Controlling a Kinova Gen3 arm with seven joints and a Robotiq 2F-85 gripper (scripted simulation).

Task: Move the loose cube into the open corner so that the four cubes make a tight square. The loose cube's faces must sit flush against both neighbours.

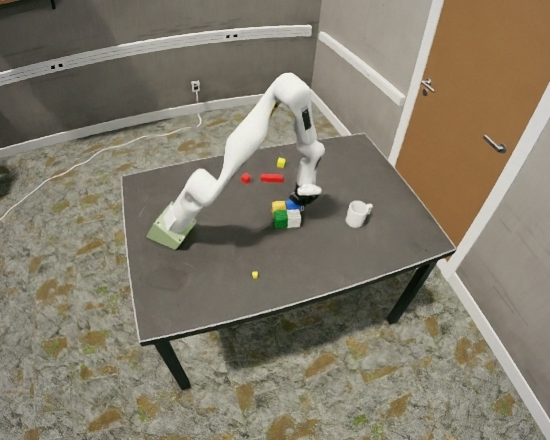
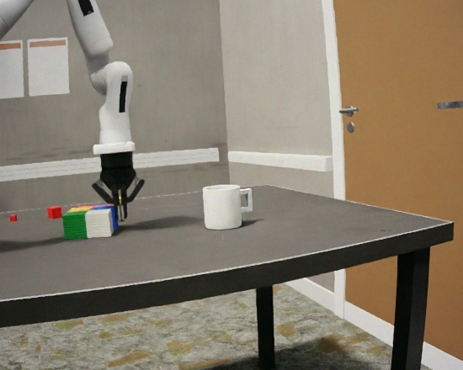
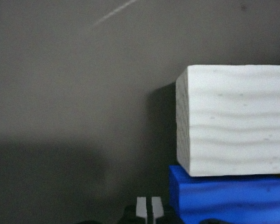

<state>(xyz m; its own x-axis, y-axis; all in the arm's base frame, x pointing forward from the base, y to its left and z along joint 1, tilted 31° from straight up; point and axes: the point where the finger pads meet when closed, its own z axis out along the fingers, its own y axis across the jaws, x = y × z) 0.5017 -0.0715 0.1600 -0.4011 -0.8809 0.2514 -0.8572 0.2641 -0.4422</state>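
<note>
Right now my hand is 40 mm past the blue cube, 20 mm to the right of it and 10 mm above it. From my hand the other things lie so: white mug (180 mm ahead, 160 mm to the right); then tiny yellow cube (340 mm behind, 180 mm to the right, 30 mm below); then red bar (240 mm to the left, 20 mm below).
</note>
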